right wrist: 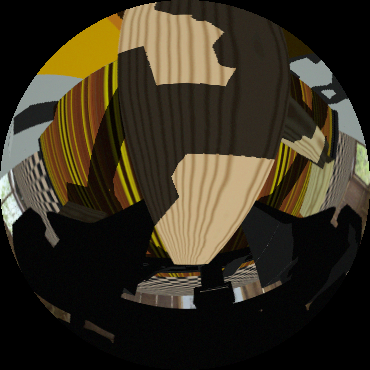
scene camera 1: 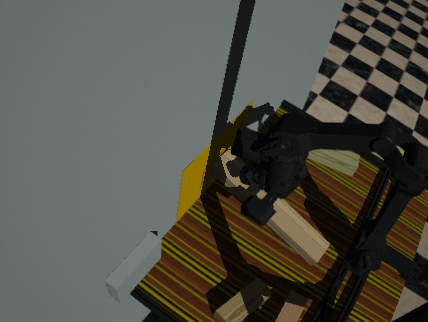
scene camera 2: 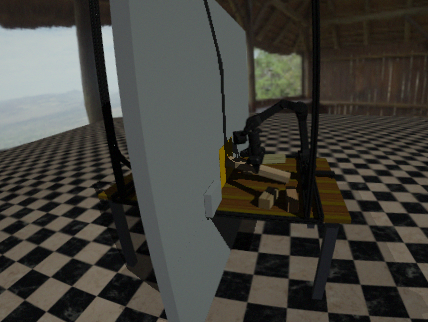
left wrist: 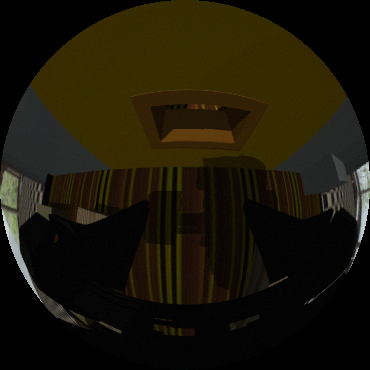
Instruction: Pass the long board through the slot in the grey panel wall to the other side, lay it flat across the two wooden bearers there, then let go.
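Places are measured from the left arm's base along level axes (x ahead, y left, z up), in centimetres.
Pixels of known places: left gripper, fingertip midpoint: [left wrist: 197, 205]; right gripper, fingertip midpoint: [right wrist: 197, 199] [scene camera 1: 271, 210] [scene camera 2: 258, 170]; right arm's base, link origin: [right wrist: 209, 265] [scene camera 1: 358, 263].
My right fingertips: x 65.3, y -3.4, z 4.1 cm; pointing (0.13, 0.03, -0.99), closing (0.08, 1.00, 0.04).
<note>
Behind a point stands the place of what it marks.
The long pale board [scene camera 1: 297, 232] @[x 73.5, y -5.0, z 4.5 cm] [scene camera 2: 274, 174] @[x 73.7, y -7.2, z 3.8 cm] [right wrist: 220, 190] @[x 62.7, y -2.6, z 7.0 cm] is held above the striped table, its far end towards the yellow panel [scene camera 1: 192, 187] @[x 48.4, y -12.3, z 7.8 cm] [left wrist: 200, 45] on the grey wall [scene camera 1: 100, 125] @[x 48.2, y -36.2, z 47.6 cm] [scene camera 2: 175, 125] @[x 48.3, y -59.3, z 39.1 cm]. My right gripper [scene camera 1: 259, 194] [right wrist: 197, 199] @[x 65.3, y -3.4, z 4.1 cm] is shut on the board, partway along it. The slot rim [left wrist: 200, 96] @[x 43.1, y -3.4, z 9.5 cm] shows in the left wrist view, with striped table beyond and no board visible in the opening. My left gripper [left wrist: 197, 205] @[x 37.0, y -3.3, z 3.8 cm] is open and empty, low on its side of the wall. A pale wooden piece [left wrist: 91, 215] @[x 35.3, y 9.6, z 1.9 cm] shows past one finger; I cannot tell whether it is a bearer.
Two short wooden blocks, one [scene camera 1: 240, 302] @[x 71.8, y -26.5, z 2.8 cm] [scene camera 2: 267, 199] @[x 72.3, y -31.8, z 2.8 cm] beside another [scene camera 1: 291, 309] @[x 81.9, y -21.4, z 2.5 cm] [scene camera 2: 292, 200] @[x 82.7, y -30.8, z 2.5 cm], stand on the right arm's side. A pale greenish block [scene camera 1: 337, 161] @[x 72.9, y 24.7, z 1.7 cm] [scene camera 2: 274, 159] @[x 72.1, y 24.5, z 0.8 cm] lies behind the right arm. A light grey box [scene camera 1: 132, 265] @[x 50.4, y -35.4, z 8.1 cm] [scene camera 2: 212, 199] @[x 51.1, y -39.7, z 5.2 cm] juts from the wall at the table's edge.
</note>
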